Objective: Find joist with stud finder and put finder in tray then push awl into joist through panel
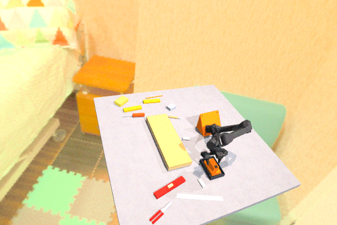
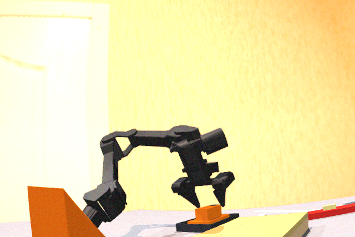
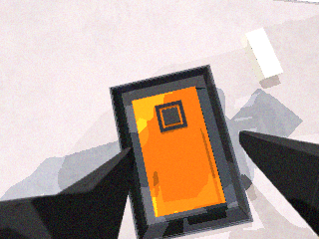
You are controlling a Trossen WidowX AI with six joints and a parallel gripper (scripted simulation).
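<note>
Right now the orange stud finder is 10 mm to the left of my gripper tip, 10 mm below it and 10 mm behind it. From my gripper tip the other things lie so: awl: 550 mm to the right, 70 mm ahead, 50 mm below; then red level: 340 mm ahead, 70 mm to the left, 40 mm below; then dark tray: 50 mm below, 10 mm to the right, 10 mm behind.
</note>
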